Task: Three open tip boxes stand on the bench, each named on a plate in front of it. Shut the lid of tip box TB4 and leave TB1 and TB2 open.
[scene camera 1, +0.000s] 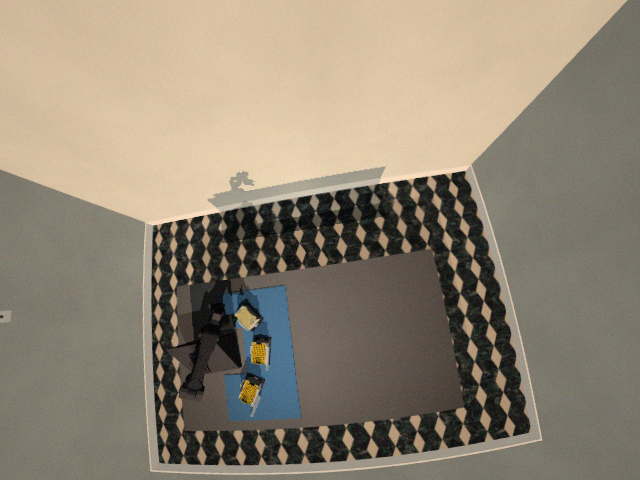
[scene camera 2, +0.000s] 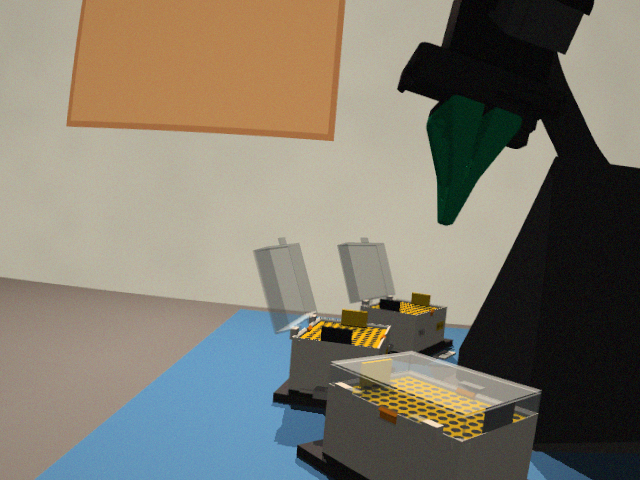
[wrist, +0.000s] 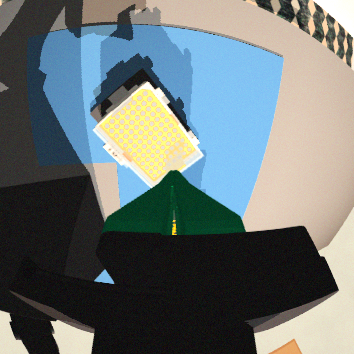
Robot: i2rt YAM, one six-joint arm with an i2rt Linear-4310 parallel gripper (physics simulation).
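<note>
A tip box with a clear lid lying shut over its yellow rack is the nearest in scene camera 2. The middle tip box has its clear lid standing open. The far tip box also has its lid standing open. The name plates cannot be read, so which box is TB4 cannot be told. My gripper is shut and empty, its green fingertips high above the boxes; in the wrist view they overlap the lidded box's lower corner.
The boxes stand on a blue mat on the grey-brown bench. The black arm stands beside the row of boxes. An orange board hangs on the wall behind.
</note>
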